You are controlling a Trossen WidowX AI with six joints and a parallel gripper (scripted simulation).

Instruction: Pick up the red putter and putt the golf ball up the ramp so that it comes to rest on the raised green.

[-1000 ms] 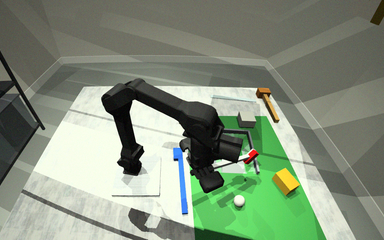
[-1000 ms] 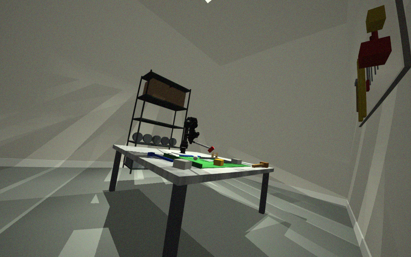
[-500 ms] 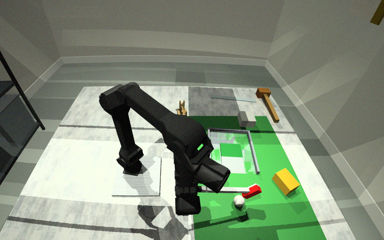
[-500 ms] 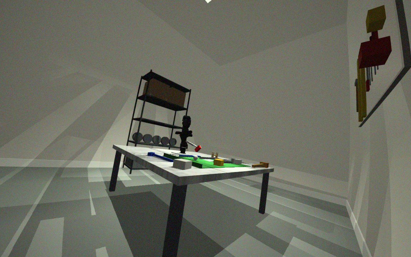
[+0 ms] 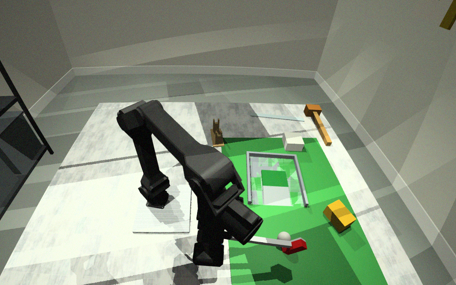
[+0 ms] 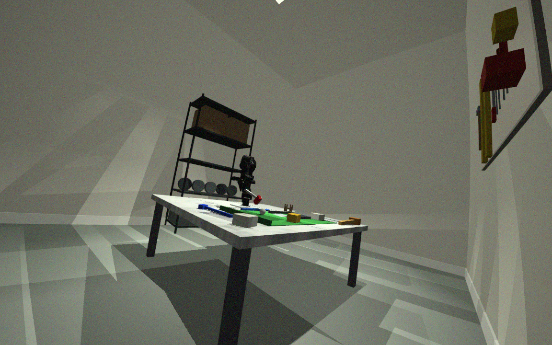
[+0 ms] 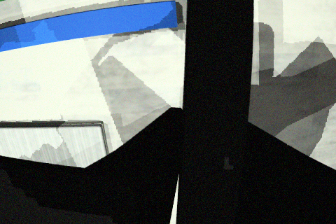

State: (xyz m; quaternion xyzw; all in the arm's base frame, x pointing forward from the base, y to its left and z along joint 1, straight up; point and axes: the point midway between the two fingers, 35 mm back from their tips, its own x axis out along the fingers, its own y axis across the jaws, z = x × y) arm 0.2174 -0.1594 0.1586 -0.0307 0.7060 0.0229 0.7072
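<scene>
Now: the red putter 12 cm ahead of my gripper tip and 1 cm to the left of it. Also, from my gripper tip: yellow block 43 cm ahead, 18 cm to the left, 11 cm below; pale strip 77 cm to the left, 24 cm ahead, 13 cm below; white golf ball 22 cm ahead, 11 cm below, 7 cm to the left.
</scene>
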